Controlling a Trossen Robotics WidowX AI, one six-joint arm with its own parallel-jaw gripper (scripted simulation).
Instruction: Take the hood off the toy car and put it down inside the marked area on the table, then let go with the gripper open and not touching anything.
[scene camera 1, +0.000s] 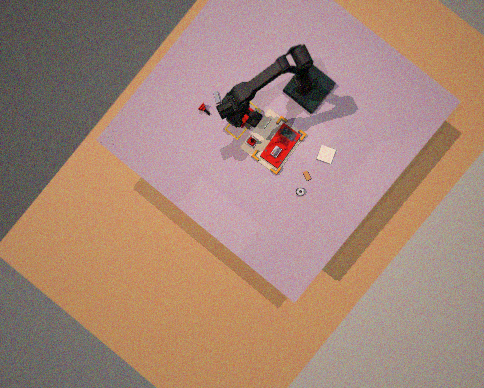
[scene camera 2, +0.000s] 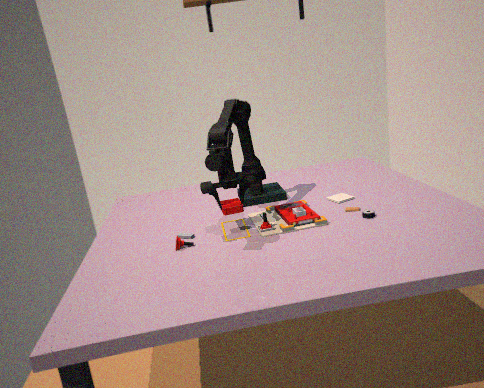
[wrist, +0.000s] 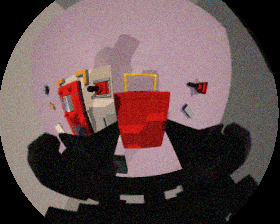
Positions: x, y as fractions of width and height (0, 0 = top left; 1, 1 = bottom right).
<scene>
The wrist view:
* my gripper: 0.51, 0.54
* red hood: 0.51, 0.52, held by my gripper
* toy car: 0.28, 0.55
</scene>
